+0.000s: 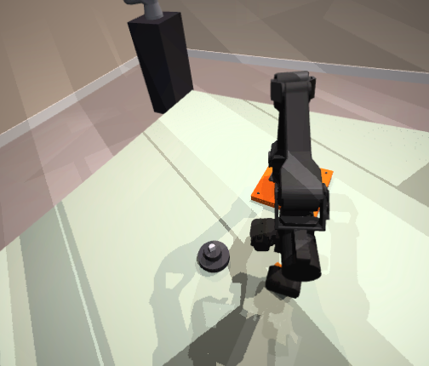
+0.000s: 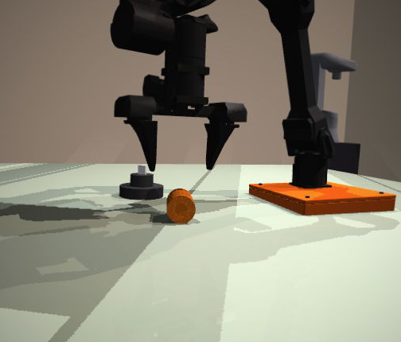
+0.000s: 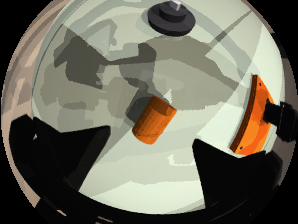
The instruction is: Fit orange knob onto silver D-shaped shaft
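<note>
The orange knob lies 10 mm to the left of my gripper tip and 50 mm below it. From my gripper tip the other things lie so: round pedestal: 20 mm ahead, 190 mm to the right, 40 mm below.
</note>
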